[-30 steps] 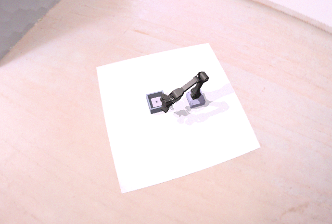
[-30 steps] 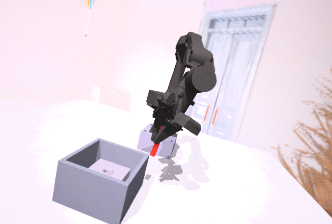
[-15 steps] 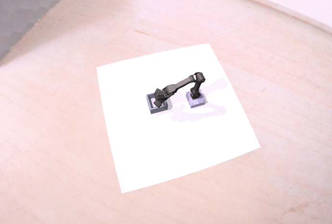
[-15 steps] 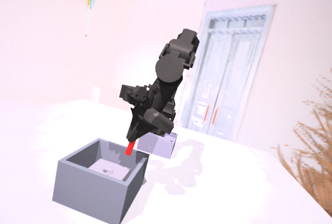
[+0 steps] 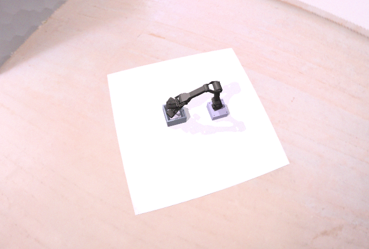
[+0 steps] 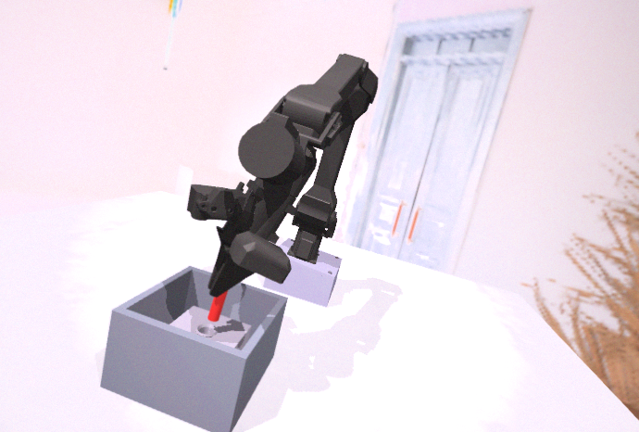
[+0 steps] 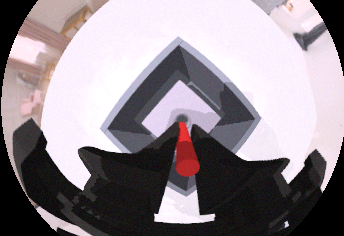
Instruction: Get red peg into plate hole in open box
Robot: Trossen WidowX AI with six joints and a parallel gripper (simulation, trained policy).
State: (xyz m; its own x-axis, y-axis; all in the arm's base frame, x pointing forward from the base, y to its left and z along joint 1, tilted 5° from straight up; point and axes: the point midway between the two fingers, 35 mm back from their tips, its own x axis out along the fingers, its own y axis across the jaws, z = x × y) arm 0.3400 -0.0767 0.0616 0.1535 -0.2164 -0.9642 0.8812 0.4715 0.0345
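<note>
Now: the red peg 1 cm to the left of my gripper tip and 1 cm below it. Round my gripper tip: grey box 9 cm below.
</note>
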